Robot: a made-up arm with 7 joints. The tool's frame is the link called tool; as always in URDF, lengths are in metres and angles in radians.
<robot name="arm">
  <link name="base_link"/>
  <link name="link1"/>
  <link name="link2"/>
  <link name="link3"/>
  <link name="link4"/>
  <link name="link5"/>
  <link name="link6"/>
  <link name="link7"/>
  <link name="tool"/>
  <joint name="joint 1" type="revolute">
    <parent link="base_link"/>
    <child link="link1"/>
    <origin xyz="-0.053 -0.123 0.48" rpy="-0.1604 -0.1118 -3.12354"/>
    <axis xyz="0 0 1"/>
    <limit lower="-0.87" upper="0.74"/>
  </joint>
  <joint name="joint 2" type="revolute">
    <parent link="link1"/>
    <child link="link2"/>
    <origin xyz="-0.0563 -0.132 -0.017" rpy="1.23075 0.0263 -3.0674"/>
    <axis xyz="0 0 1"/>
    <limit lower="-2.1" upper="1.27"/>
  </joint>
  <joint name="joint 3" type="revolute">
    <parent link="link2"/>
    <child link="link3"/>
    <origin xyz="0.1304 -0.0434 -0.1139" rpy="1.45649 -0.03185 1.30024"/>
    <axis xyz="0 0 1"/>
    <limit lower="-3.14" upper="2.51"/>
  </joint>
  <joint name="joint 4" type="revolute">
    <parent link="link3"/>
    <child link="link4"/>
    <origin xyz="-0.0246 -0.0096 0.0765" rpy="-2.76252 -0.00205 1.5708"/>
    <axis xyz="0 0 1"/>
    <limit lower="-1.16" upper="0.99"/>
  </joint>
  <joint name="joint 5" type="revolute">
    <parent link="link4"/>
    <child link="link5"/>
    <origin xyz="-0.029 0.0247 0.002" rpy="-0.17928 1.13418 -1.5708"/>
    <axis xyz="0 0 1"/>
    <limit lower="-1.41" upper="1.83"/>
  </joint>
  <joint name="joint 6" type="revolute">
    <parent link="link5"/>
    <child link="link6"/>
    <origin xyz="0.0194 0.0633 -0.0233" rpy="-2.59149 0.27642 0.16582"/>
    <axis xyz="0 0 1"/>
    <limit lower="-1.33" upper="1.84"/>
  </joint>
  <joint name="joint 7" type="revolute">
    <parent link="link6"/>
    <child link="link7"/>
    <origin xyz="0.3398 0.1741 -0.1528" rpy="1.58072 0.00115 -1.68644"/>
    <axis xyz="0 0 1"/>
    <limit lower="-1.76" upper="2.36"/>
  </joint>
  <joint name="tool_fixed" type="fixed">
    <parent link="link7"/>
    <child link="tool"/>
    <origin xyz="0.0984 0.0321 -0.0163" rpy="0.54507 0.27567 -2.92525"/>
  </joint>
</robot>
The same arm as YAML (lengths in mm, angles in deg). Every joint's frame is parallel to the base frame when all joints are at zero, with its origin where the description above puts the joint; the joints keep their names.
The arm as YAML. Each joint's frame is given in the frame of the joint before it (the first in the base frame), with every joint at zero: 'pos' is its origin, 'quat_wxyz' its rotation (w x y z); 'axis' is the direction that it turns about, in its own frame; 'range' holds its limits. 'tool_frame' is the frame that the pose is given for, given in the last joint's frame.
length_unit: mm
angle_unit: deg
joints:
  - joint: joint 1
    pos: [-53.0, -123.0, 480.0]
    quat_wxyz: [1.0, 0.0, 0.0, 0.0]
    axis: [0.113, -0.1577, 0.981]
    range: [-49.85, 42.4]
  - joint: joint 2
    pos: [54.0, 134.0, -2.0]
    quat_wxyz: [1.0, 0.0, 0.0, 0.0]
    axis: [0.115795, -0.978757, 0.169193]
    range: [-120.32, 72.77]
  - joint: joint 3
    pos: [111.0, 116.0, -78.0]
    quat_wxyz: [1.0, 0.0, 0.0, 0.0]
    axis: [0.929005, -0.0694, -0.363502]
    range: [-179.91, 143.81]
  - joint: joint 4
    pos: [62.0, 0.0, -52.0]
    quat_wxyz: [1.0, 0.0, 0.0, 0.0]
    axis: "-x"
    range: [-66.46, 56.72]
  - joint: joint 5
    pos: [-2.0, 33.0, 19.0]
    quat_wxyz: [1.0, 0.0, 0.0, 0.0]
    axis: [-0.416095, -0.337696, -0.84429]
    range: [-80.79, 104.85]
  - joint: joint 6
    pos: [32.0, -53.0, 33.0]
    quat_wxyz: [1.0, 0.0, 0.0, 0.0]
    axis: [0.091102, -0.146403, 0.985021]
    range: [-76.2, 105.42]
  - joint: joint 7
    pos: [346.0, 149.0, -165.0]
    quat_wxyz: [1.0, 0.0, 0.0, 0.0]
    axis: [-0.963009, 0.243602, 0.115201]
    range: [-100.84, 135.22]
tool_frame:
  pos: [-7.0, -103.0, 18.0]
  quat_wxyz: [0.754245, -0.417748, -0.180965, 0.47313]

